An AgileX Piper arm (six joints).
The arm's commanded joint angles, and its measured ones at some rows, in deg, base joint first. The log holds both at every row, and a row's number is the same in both.
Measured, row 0:
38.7 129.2 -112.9 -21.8 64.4 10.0
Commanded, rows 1 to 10:
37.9 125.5 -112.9 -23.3 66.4 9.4
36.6 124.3 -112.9 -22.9 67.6 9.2
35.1 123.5 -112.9 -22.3 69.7 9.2
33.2 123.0 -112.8 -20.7 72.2 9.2
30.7 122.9 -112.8 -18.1 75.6 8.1
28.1 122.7 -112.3 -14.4 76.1 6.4
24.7 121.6 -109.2 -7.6 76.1 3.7
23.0 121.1 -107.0 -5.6 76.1 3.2
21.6 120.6 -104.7 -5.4 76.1 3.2
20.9 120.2 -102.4 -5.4 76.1 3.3
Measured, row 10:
22.1 121.2 -105.4 -6.4 69.7 4.0
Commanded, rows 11 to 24:
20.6 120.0 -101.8 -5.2 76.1 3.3
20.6 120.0 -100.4 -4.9 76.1 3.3
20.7 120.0 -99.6 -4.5 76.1 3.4
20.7 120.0 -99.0 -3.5 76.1 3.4
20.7 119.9 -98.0 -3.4 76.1 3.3
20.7 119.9 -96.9 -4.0 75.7 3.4
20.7 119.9 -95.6 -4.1 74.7 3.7
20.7 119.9 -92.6 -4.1 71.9 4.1
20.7 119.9 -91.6 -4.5 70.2 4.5
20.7 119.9 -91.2 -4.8 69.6 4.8
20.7 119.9 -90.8 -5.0 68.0 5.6
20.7 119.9 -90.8 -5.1 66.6 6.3
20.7 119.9 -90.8 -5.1 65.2 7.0
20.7 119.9 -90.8 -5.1 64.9 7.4
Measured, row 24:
20.7 120.4 -91.2 -4.8 66.4 5.9
